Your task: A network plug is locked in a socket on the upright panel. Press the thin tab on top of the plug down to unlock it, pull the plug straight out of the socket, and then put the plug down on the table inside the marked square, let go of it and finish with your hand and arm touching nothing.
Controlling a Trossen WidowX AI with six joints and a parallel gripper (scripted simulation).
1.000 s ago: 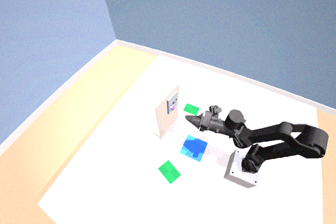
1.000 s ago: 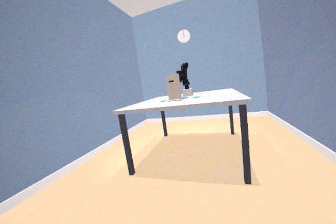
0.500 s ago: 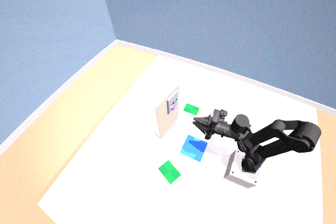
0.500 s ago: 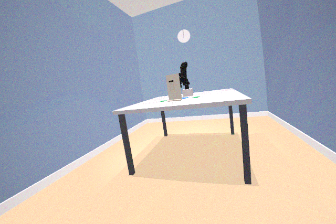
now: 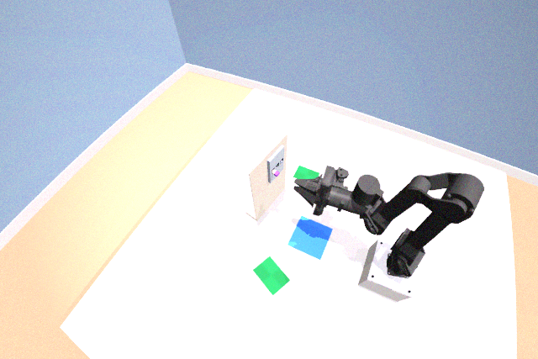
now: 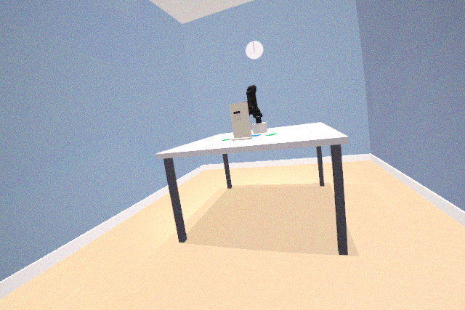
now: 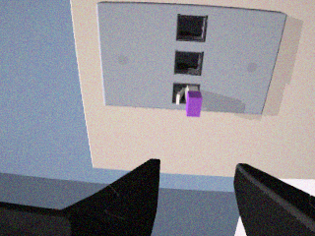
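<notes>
The network plug is 7 cm ahead of my gripper tip and 3 cm to the right of it. From my gripper tip the other things lie so: blue marked square 23 cm below, 8 cm behind, 6 cm to the left; then upright panel 9 cm below, 8 cm ahead, 5 cm to the right.
</notes>
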